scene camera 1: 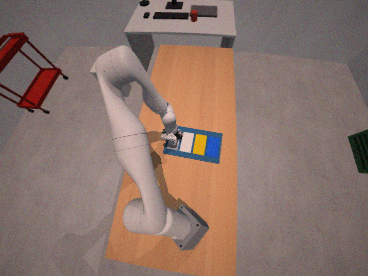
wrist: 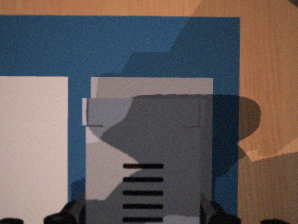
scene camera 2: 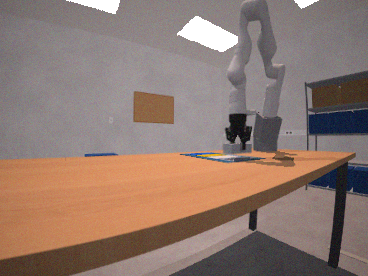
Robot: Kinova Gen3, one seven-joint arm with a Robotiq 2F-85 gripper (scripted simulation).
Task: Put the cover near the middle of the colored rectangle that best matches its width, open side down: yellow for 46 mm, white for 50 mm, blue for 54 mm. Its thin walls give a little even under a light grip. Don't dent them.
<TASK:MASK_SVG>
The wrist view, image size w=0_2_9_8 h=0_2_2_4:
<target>cover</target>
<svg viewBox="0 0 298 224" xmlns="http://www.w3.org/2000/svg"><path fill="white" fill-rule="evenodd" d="M82 98L82 125L90 125L86 127L86 224L200 224L201 127L198 126L205 126L205 99Z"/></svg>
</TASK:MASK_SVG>
